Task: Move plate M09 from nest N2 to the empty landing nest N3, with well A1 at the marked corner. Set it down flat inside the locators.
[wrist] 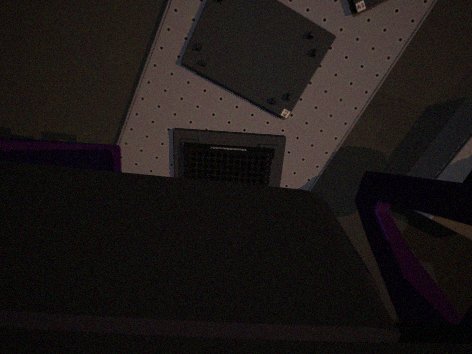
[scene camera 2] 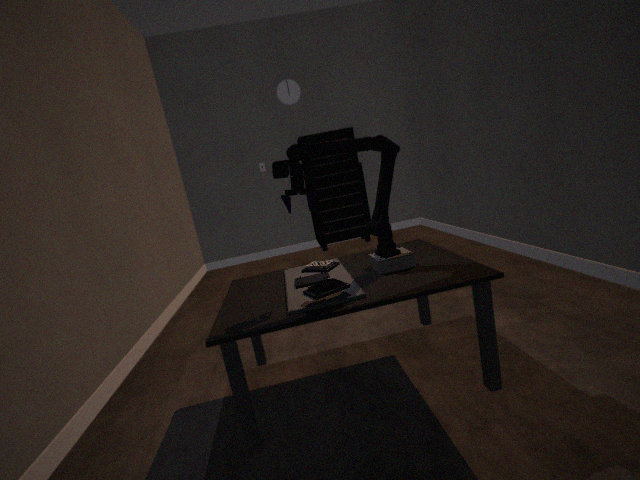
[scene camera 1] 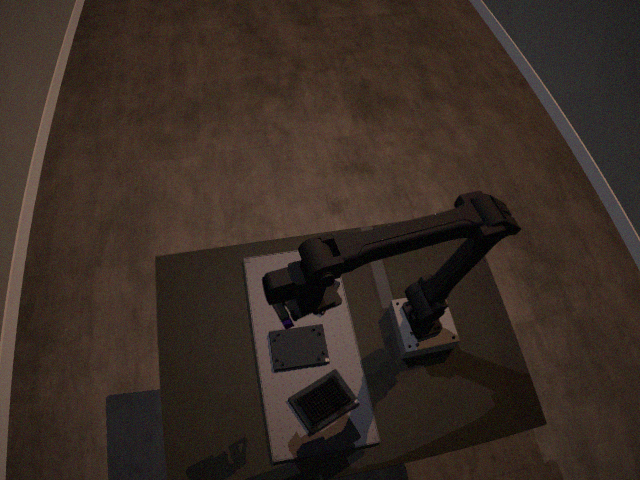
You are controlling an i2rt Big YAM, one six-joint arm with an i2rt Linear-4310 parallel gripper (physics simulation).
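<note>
A pale perforated board [scene camera 1: 256,310] [scene camera 2: 292,302] [wrist: 335,95] lies on the table and carries three nests in a row. The middle nest [scene camera 1: 298,347] [wrist: 255,53] is a flat empty plate with small locator pegs and a white corner mark. The near nest holds a dark well plate [scene camera 1: 323,400] [scene camera 2: 324,287] [wrist: 226,164]. A white-topped well plate [scene camera 2: 321,265] sits in the far nest; the arm hides it in the top view, and only its A1-labelled corner [wrist: 359,5] shows in the wrist view. My gripper [scene camera 1: 289,314] [scene camera 2: 287,198] is open and empty, high above the far end of the board.
The robot base [scene camera 1: 424,335] [scene camera 2: 390,258] stands on the table [scene camera 1: 207,310] right of the board. A small dark object [scene camera 1: 227,454] [scene camera 2: 252,320] lies near the table's front left. A dark slatted rack [scene camera 2: 330,142] stands behind the arm. A rug [scene camera 2: 310,423] lies in front.
</note>
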